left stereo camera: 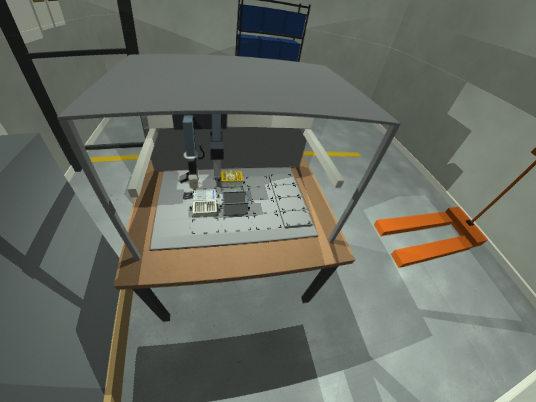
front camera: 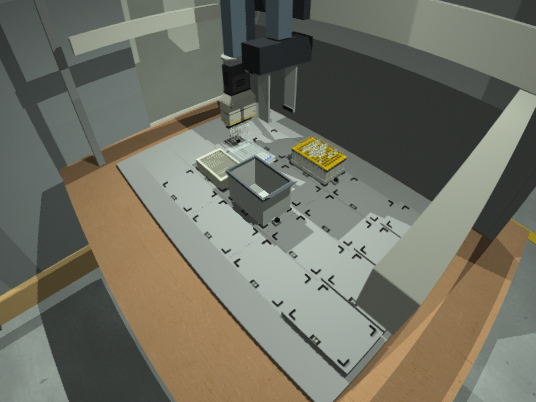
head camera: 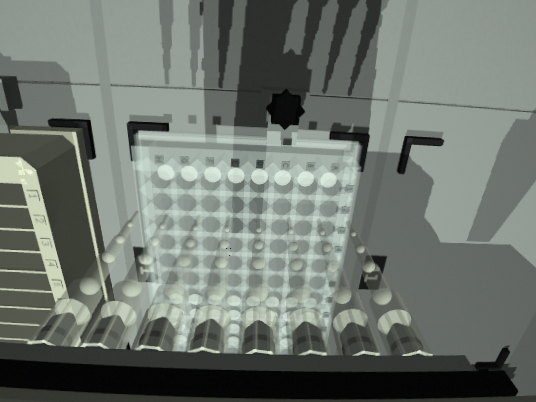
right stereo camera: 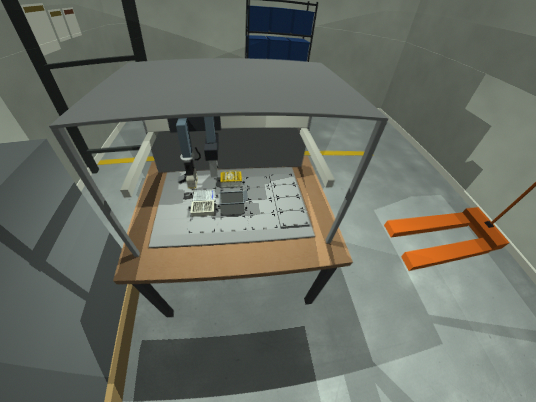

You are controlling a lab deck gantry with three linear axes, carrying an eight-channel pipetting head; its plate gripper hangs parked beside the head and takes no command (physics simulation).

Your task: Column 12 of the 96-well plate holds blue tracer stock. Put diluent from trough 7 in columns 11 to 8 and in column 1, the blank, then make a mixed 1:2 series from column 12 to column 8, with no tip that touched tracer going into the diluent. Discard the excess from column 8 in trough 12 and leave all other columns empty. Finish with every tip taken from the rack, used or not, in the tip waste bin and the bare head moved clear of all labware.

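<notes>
The 96-well plate [front camera: 247,151] [head camera: 300,145] lies flat on the deck. In the head view column 1 [head camera: 258,176] has eight pale wells. More pale wells [head camera: 233,301] show between the tips, towards the high-numbered columns. Blue wells [front camera: 268,158] show at one plate end in the front view; tips and head hide that end in the head view. The pipetting head [front camera: 238,111] carries eight clear tips [front camera: 239,131] [head camera: 258,280], above the plate's column 1 end. Whether they hold liquid cannot be told. The parked plate gripper [front camera: 277,115] hangs beside the head, fingers apart and empty.
The trough block [front camera: 210,172] [head camera: 65,180] stands beside the plate. The deep grey waste bin [front camera: 265,207] [left stereo camera: 235,209] [right stereo camera: 232,207] stands next to both, with a pale patch inside. The yellow-topped tip rack [front camera: 320,175] stands behind. A black knob [head camera: 285,109] sits by the plate's column 1 edge.
</notes>
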